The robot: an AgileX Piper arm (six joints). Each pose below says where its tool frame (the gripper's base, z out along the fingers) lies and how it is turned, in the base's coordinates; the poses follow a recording.
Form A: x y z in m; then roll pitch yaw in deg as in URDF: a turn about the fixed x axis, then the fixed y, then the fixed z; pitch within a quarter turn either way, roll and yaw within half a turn.
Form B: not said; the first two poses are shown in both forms.
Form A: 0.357 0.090 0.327 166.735 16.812 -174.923
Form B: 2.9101 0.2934 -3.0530 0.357 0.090 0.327
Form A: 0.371 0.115 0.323 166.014 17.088 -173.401
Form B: 2.8975 0.2982 -3.0264 0.371 0.115 0.323
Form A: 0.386 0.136 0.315 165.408 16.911 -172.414
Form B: 2.8869 0.2952 -3.0092 0.386 0.136 0.315
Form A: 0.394 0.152 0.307 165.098 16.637 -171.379
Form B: 2.8815 0.2904 -2.9911 0.394 0.152 0.307
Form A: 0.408 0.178 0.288 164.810 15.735 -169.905
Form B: 2.8765 0.2746 -2.9654 0.408 0.178 0.288
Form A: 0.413 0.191 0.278 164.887 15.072 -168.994
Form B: 2.8778 0.2631 -2.9495 0.413 0.191 0.278
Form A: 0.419 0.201 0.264 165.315 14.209 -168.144
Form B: 2.8853 0.2480 -2.9347 0.419 0.201 0.264
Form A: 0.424 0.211 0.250 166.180 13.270 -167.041
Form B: 2.9004 0.2316 -2.9154 0.424 0.211 0.250
